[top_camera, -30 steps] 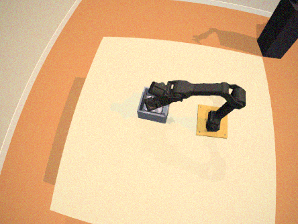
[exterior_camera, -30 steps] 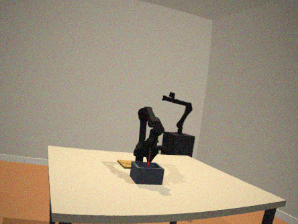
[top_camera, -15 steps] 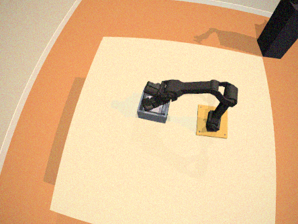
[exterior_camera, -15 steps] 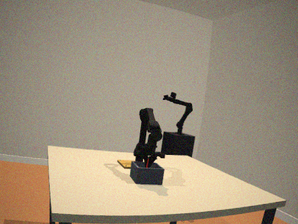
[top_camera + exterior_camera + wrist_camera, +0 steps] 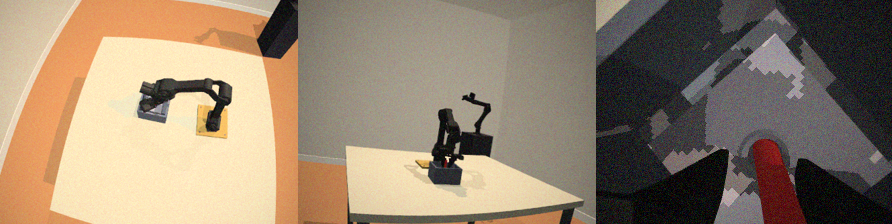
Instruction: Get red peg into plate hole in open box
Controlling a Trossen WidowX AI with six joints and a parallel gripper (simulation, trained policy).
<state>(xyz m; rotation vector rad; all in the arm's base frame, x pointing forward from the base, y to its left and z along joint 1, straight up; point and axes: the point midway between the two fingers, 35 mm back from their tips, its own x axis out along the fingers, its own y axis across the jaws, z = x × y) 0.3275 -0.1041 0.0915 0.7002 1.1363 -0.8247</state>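
Now: gripper tip 1 cm below the red peg and 1 cm past it. Also, from my gripper tip: plate 3 cm below; then grey box 4 cm below.
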